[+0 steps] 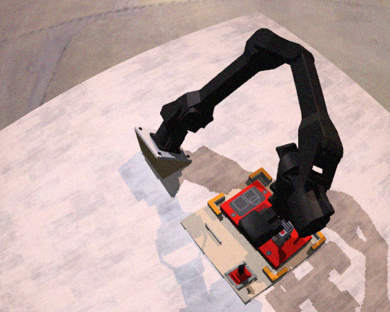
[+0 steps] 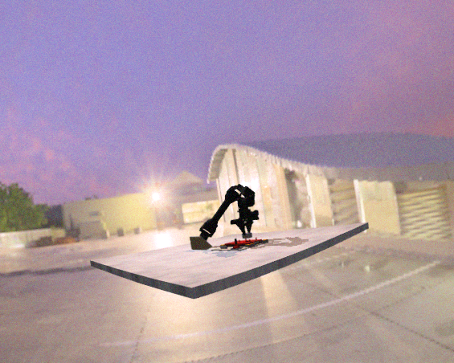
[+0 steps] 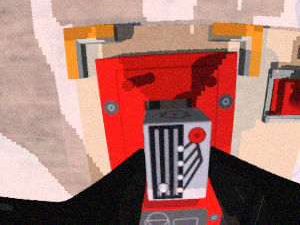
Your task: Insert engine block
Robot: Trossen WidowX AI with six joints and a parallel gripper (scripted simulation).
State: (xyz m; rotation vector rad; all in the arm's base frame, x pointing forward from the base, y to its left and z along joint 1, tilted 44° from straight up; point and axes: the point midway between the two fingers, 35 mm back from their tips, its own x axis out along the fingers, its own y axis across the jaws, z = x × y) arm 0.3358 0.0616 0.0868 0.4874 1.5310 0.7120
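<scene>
Right now my gripper tip is 10 mm above the grey engine block.
</scene>
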